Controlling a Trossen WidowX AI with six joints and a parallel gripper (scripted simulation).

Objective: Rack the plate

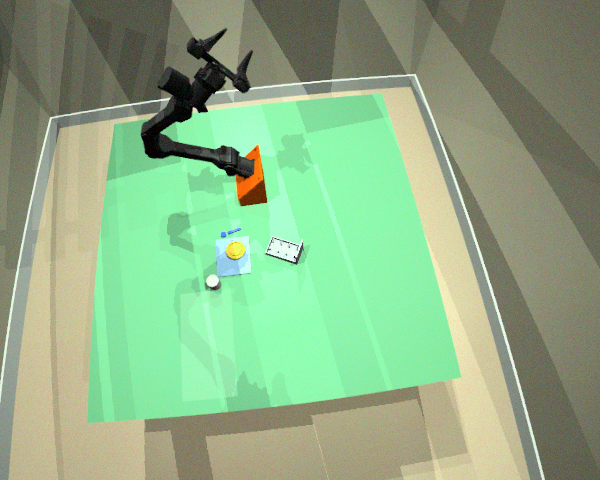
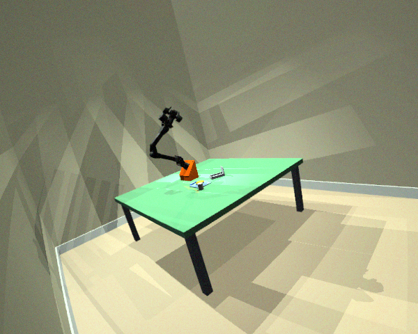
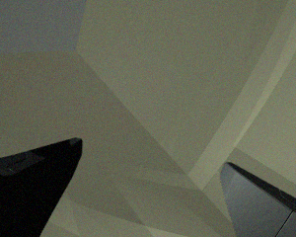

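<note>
Now: the yellow plate 31 cm ahead of my gripper tip, 10 cm to the right of it and 66 cm below it. The rest, counted from my gripper tip: grey dish rack 31 cm ahead, 9 cm to the left, 66 cm below; then white cup 44 cm ahead, 16 cm to the right, 65 cm below; then light blue mat 33 cm ahead, 11 cm to the right, 68 cm below.
</note>
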